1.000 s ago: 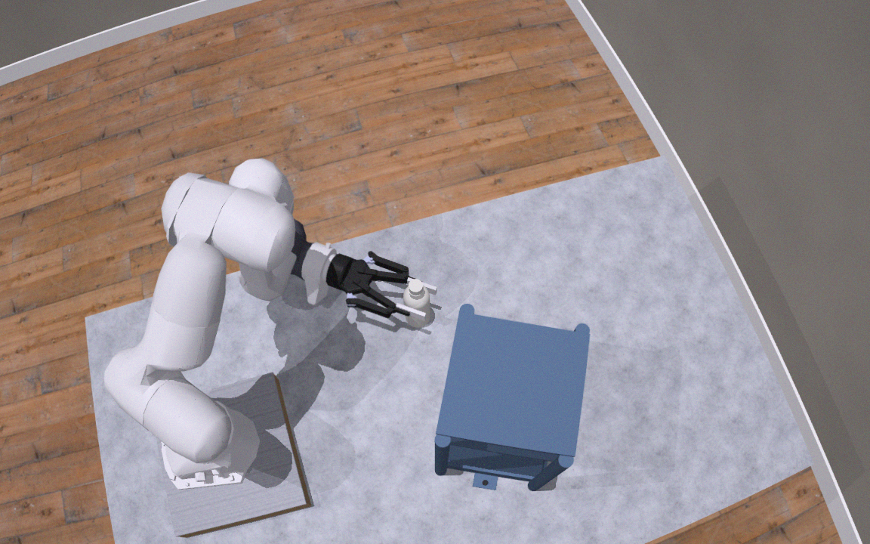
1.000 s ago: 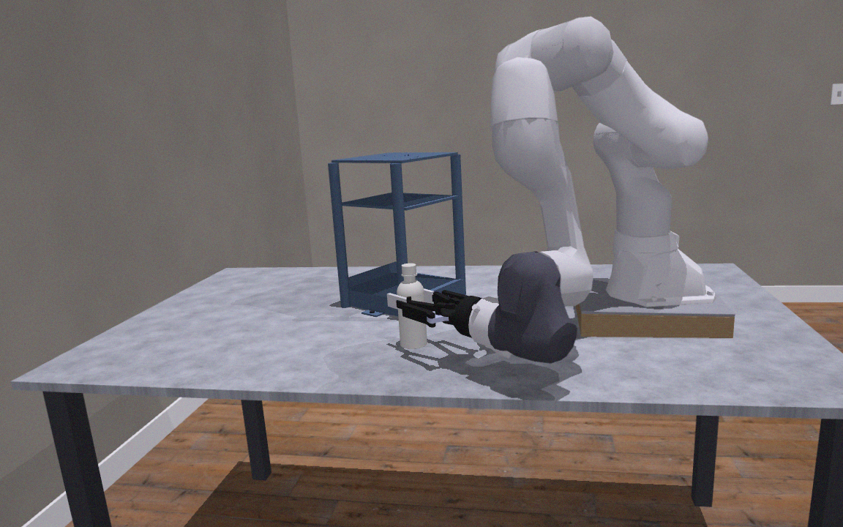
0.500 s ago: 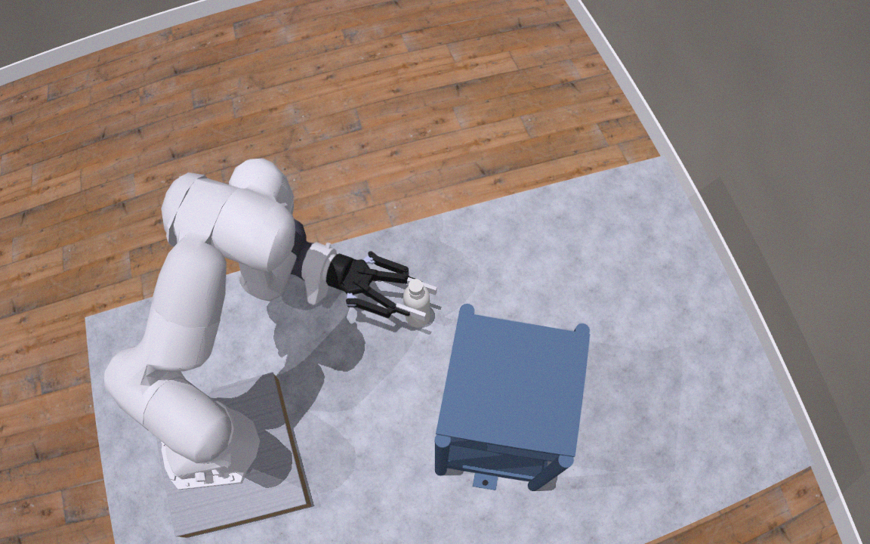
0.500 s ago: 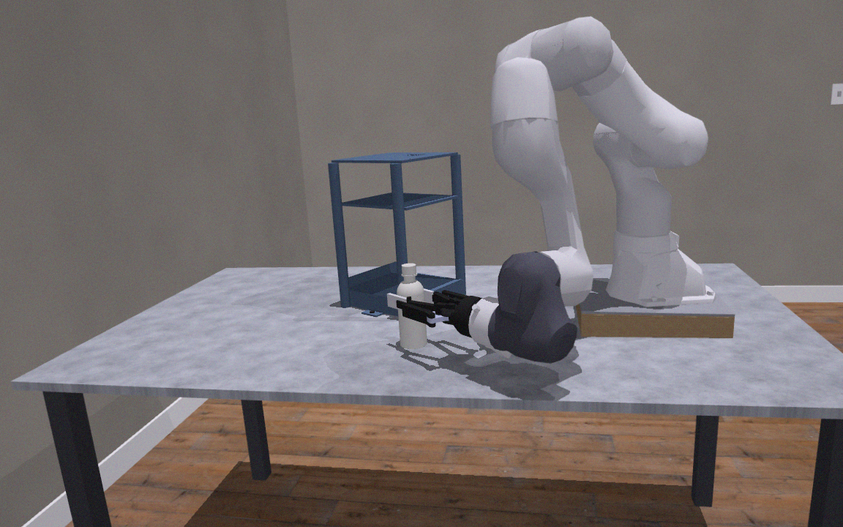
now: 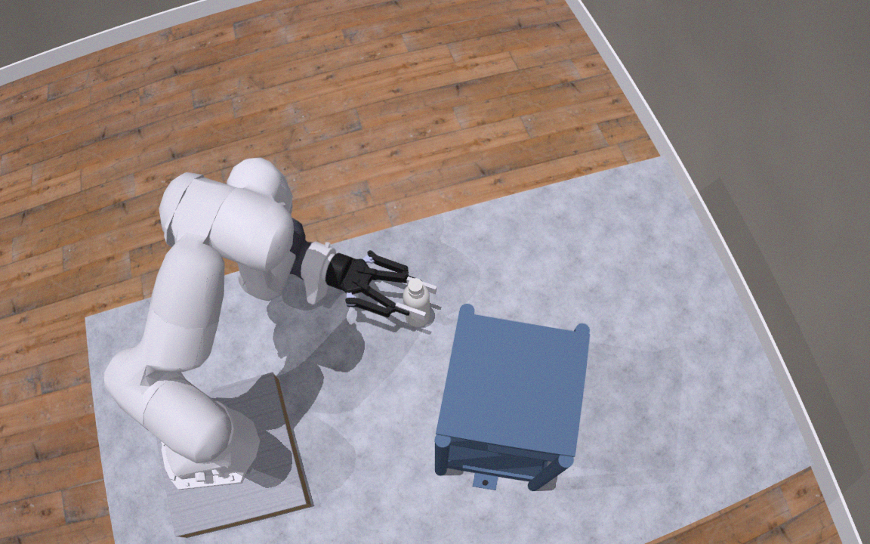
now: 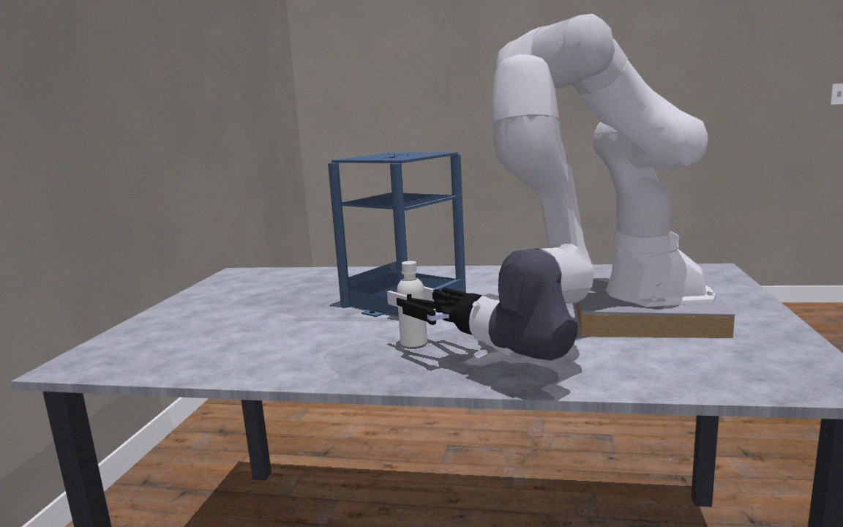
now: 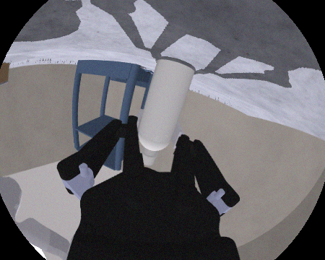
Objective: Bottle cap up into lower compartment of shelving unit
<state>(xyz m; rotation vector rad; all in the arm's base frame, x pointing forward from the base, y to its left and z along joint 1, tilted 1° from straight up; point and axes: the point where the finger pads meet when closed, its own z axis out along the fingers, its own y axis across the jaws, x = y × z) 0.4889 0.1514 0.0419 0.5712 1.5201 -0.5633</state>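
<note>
Right now my hand is 300 mm to the left of the blue shelving unit, 80 mm below it and 70 mm short of it. The rest, counted from my hand: white bottle (10 mm above).
</note>
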